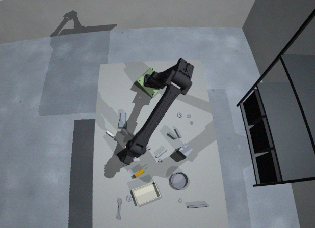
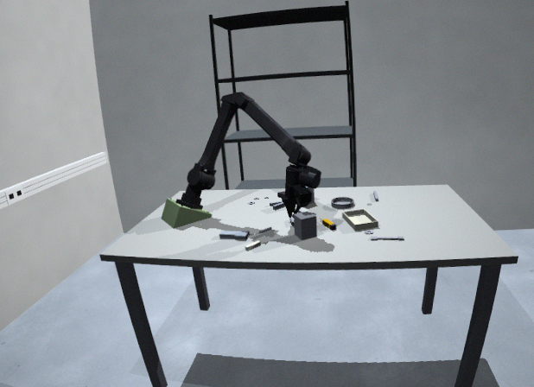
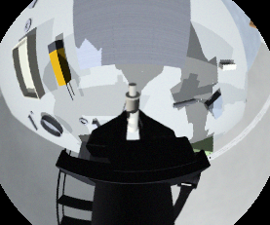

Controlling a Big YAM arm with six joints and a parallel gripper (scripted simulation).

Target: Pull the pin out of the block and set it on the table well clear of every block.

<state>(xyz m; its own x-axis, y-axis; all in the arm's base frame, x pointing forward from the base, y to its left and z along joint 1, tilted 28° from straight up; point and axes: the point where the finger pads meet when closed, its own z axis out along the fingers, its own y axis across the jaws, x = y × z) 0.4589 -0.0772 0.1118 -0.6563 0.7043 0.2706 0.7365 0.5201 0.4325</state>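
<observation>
My hand is 20 mm to the left of the pale pin and 20 mm short of it. Also, from my hand: white bar (210 mm to the right, 90 mm behind, 40 mm below); then grey block (80 mm to the right, 70 mm ahead); then shallow cream tray (260 mm ahead, 70 mm to the left, 40 mm below).
</observation>
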